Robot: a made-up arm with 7 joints. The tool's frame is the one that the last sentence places.
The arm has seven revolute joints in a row. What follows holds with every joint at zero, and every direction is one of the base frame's.
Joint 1 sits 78.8 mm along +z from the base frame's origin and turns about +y.
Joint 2 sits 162.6 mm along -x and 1.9 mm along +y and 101.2 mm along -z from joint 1 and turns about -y.
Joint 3 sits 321.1 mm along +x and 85.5 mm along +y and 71.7 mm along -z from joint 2 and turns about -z.
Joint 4 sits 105.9 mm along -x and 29.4 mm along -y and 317 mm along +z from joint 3 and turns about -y.
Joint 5 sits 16.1 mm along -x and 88.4 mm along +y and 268.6 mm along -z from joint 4 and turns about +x.
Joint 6 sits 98.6 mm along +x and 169.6 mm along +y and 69.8 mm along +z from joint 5 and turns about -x.
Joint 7 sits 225.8 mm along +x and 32.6 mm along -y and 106 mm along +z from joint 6 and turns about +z.
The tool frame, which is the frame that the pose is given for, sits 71.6 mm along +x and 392.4 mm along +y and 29.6 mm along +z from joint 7; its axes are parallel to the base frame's.
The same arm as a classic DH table. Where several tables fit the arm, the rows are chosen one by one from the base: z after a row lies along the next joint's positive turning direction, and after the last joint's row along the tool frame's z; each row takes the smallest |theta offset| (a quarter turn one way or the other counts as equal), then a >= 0, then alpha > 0; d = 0 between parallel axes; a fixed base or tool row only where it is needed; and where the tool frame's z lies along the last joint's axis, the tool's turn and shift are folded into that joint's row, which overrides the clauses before.
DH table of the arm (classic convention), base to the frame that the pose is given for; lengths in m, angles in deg. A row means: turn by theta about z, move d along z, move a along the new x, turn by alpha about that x. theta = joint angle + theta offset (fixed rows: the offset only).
base (fixed): d 0.0788; theta_offset 0.00; a 0.0000; alpha -90.00
joint 1: d 0.0000; theta_offset -31.90; a -0.1915; alpha 180.00
joint 2: d -0.0874; theta_offset -31.90; a 0.3211; alpha 90.00
joint 3: d -0.2453; theta_offset 0.00; a -0.1059; alpha -90.00
joint 4: d -0.0590; theta_offset -90.00; a 0.2686; alpha -90.00
joint 5: d 0.0000; theta_offset -67.63; a -0.1834; alpha 180.00
joint 6: d -0.3083; theta_offset 22.37; a 0.0326; alpha -90.00
joint 7: d 0.0000; theta_offset -10.34; a -0.3989; alpha 0.00
tool (fixed): d 0.1356; theta_offset 100.34; a 0.0000; alpha 0.00

